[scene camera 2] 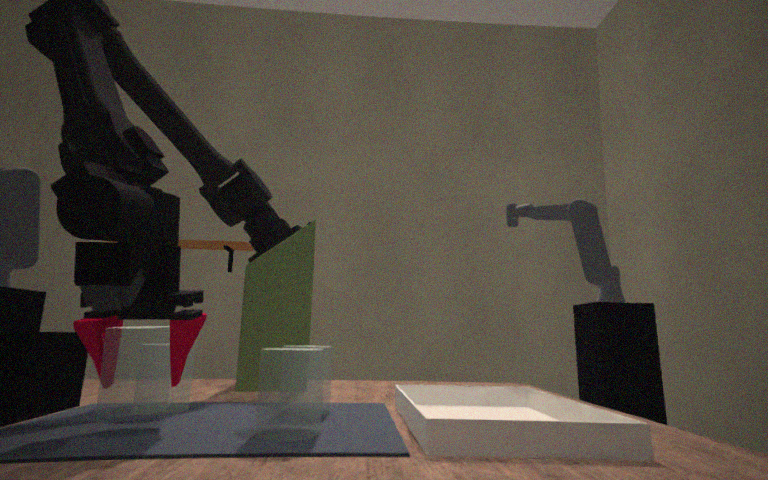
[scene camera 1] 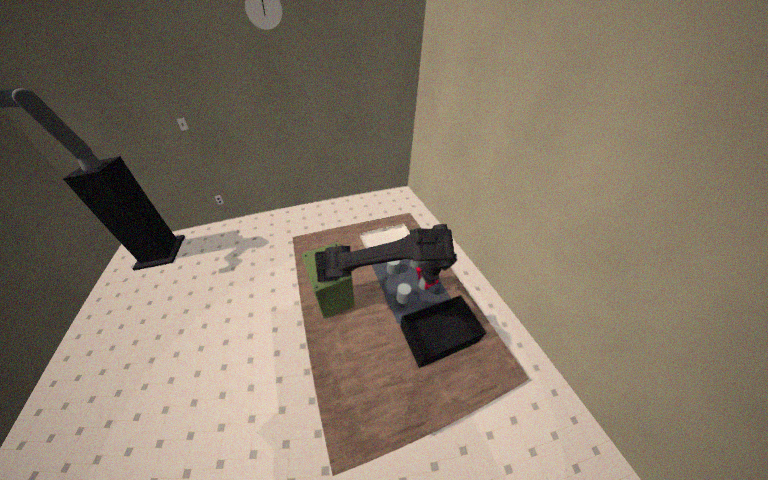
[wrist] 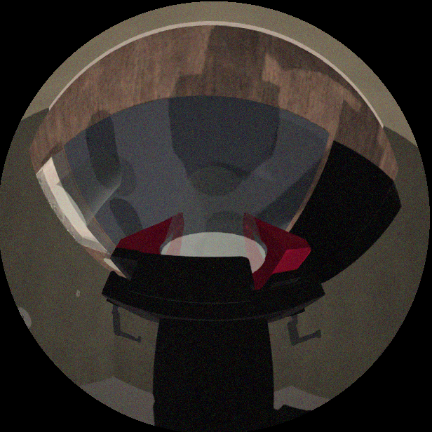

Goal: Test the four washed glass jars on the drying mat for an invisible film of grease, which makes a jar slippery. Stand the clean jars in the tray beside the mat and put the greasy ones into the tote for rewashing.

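Frame: origin at the arm's base, x ahead, y left, z up, level; metres.
Where they show: gripper, fingertip midpoint: (scene camera 2: 141,386) (scene camera 1: 423,284); arm's base at its link origin: (scene camera 2: 280,249) (scene camera 1: 327,266).
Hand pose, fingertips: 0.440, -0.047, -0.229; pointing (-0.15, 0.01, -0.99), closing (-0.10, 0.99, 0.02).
Observation:
Each offset is from my fingertips to the top centre of the thing, as dx, dy, dz. Level surfaces: height alone.
My gripper (scene camera 1: 427,279) (scene camera 2: 140,384) (wrist: 213,217) points down, its red fingers shut on a pale see-through jar @[+0.017, +0.001, +0.063] (scene camera 2: 135,353) (wrist: 212,245). This jar hangs upright slightly above the blue-grey drying mat @[dz -0.041] (scene camera 1: 421,300) (scene camera 2: 362,435) (wrist: 145,150), its top higher than the others. A second jar @[-0.115, -0.024, +0.041] (scene camera 1: 403,293) (scene camera 2: 184,393) stands behind it in the second scene view. A third jar @[-0.105, +0.159, +0.041] (scene camera 1: 393,267) overlaps the fourth at the tray end in that view; the arm largely hides the fourth in the first scene view. The white tray @[-0.056, +0.386, -0.014] (scene camera 1: 368,238) (scene camera 2: 538,441) and black tote @[-0.025, -0.254, +0.056] (scene camera 1: 453,346) (wrist: 355,210) flank the mat.
A green pedestal (scene camera 1: 338,300) (scene camera 2: 274,316) carries the arm's base behind the mat. All stand on a brown wooden table @[dz -0.044] (scene camera 1: 368,384) (scene camera 2: 362,466) (wrist: 135,75). Another arm stands on a black stand (scene camera 1: 127,209) (scene camera 2: 619,356) away from the table.

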